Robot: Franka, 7 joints.
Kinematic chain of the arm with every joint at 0, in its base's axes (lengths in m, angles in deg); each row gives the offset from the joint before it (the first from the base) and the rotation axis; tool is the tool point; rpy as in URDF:
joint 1: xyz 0 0 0.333 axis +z
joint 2: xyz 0 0 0 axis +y
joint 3: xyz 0 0 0.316 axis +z
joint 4: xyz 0.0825 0 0 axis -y
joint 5: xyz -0.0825 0 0.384 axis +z
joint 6: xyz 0 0 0 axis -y
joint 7: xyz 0.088 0 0 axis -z
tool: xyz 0 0 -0.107 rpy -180 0 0
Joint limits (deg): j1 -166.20..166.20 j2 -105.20..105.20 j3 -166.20..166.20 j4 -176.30..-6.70 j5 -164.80..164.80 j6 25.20..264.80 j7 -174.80..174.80
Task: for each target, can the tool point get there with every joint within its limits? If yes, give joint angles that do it. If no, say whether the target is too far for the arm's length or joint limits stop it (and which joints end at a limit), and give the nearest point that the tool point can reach.
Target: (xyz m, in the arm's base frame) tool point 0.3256 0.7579 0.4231
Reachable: yes | joints 45.29 73.27 79.13 -36.67 96.49 173.78 -7.64
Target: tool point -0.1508 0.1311 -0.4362
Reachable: no: joint limits stop it (at a limit: joint 2) | nearest point -0.1591 0.1384 -0.3558 | short by 0.081 m
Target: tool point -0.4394 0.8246 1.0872
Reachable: no: too far | nearest point -0.3139 0.5891 0.8718 | short by 0.343 m
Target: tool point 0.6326 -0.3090 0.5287
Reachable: yes | joints 129.16 -56.20 -121.68 -71.07 3.77 240.27 -39.46
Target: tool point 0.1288 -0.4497 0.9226
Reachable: yes | joints -116.01 29.71 96.48 -26.41 -20.22 70.44 -60.87
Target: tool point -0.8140 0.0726 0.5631
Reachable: yes | joints -20.79 -84.81 -62.84 -36.43 -34.50 170.89 131.55
